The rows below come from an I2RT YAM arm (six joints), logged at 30 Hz.
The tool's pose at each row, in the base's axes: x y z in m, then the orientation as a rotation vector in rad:
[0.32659 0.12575 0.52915 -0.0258 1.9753 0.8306]
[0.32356 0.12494 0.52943 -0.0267 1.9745 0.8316]
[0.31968 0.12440 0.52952 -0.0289 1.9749 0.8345]
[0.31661 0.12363 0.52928 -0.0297 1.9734 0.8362]
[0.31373 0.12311 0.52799 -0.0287 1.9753 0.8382]
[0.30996 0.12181 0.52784 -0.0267 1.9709 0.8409]
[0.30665 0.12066 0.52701 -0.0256 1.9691 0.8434]
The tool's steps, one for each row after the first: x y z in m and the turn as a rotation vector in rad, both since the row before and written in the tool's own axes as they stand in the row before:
[0.00117 0.00057 -0.00287 -0.0012 -0.0003 -0.0003]
[0.00186 0.00097 -0.00331 -0.0027 0.0016 0.0000]
[0.00162 0.00034 -0.00271 -0.0019 -0.0008 0.0000]
[0.00241 -0.00010 -0.00210 -0.0004 0.0019 0.0021]
[0.00177 0.00023 -0.00357 -0.0022 -0.0040 0.0016]
[0.00208 -0.00018 -0.00293 -0.0017 -0.0014 0.0015]

